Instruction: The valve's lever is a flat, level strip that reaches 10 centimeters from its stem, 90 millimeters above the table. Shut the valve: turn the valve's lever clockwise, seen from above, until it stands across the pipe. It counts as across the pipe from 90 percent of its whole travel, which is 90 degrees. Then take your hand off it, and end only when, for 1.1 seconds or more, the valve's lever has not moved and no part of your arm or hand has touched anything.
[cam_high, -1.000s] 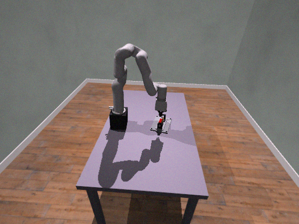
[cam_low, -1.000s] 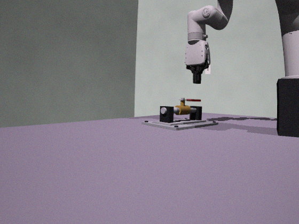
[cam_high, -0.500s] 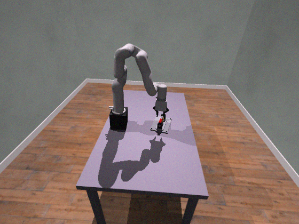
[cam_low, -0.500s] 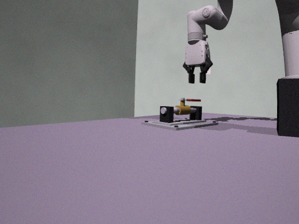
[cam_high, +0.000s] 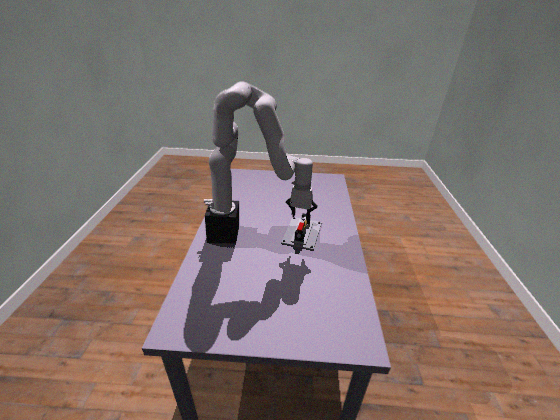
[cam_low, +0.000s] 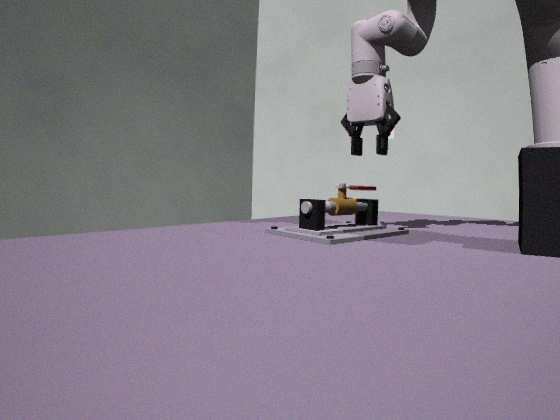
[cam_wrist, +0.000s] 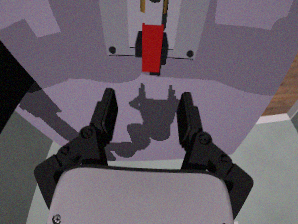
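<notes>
Now: hand 2 cm short of the red lever, 5 cm to the right of it and 8 cm above it.
</notes>
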